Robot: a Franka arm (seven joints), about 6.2 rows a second.
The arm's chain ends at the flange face. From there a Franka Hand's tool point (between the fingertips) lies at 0.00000 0.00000 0.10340 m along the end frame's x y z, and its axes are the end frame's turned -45 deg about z.
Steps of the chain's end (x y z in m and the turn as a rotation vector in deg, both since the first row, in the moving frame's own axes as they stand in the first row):
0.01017, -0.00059, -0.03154, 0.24, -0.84, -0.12
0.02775, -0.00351, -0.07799, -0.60, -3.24, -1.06
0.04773, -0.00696, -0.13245, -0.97, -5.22, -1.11
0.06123, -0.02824, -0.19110, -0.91, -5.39, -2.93
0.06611, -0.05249, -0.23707, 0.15, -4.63, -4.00
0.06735, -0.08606, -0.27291, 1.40, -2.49, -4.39
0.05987, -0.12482, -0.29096, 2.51, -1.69, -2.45
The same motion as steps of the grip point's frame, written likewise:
0.00684, 0.00540, -0.03155, 0.76, -0.42, -0.12
0.01718, 0.01382, -0.07816, 1.87, -2.72, -1.06
0.03073, 0.02349, -0.13289, 3.01, -4.38, -1.11
0.05510, 0.01783, -0.19157, 3.17, -4.45, -2.93
0.07794, 0.00374, -0.23741, 3.38, -3.17, -4.00
0.10690, -0.01813, -0.27304, 2.75, -0.77, -4.39
0.13153, -0.05130, -0.29110, 2.97, 0.58, -2.45

